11 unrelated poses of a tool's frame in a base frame.
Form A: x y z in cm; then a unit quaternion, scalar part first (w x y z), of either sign.
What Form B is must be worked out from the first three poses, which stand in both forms.
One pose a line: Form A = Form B
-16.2, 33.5, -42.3, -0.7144, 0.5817, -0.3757, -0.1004 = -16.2, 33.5, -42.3, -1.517, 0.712, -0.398
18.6, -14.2, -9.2, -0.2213, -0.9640, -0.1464, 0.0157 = 18.6, -14.2, -9.2, 2.704, 0.095, 0.280
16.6, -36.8, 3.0, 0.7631, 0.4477, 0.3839, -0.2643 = 16.6, -36.8, 3.0, 1.006, 0.966, -0.105
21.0, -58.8, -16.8, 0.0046, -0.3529, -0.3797, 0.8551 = 21.0, -58.8, -16.8, -0.954, 0.644, 2.789
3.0, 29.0, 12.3, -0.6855, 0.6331, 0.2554, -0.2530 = 3.0, 29.0, 12.3, -1.503, -0.030, 0.735
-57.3, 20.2, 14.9, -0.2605, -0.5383, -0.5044, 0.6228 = -57.3, 20.2, 14.9, -1.820, 1.204, 2.487
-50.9, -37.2, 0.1, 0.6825, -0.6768, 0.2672, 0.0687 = -50.9, -37.2, 0.1, -1.637, 0.475, -0.306
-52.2, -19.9, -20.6, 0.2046, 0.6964, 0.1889, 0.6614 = -52.2, -19.9, -20.6, 1.648, -1.005, 1.471
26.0, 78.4, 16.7, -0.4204, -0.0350, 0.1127, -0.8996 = 26.0, 78.4, 16.7, -0.176, -0.158, 2.281
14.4, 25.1, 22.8, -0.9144, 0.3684, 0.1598, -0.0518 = 14.4, 25.1, 22.8, -0.795, -0.257, 0.221
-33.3, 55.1, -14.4, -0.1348, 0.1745, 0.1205, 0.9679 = -33.3, 55.1, -14.4, 0.202, -0.379, -2.904
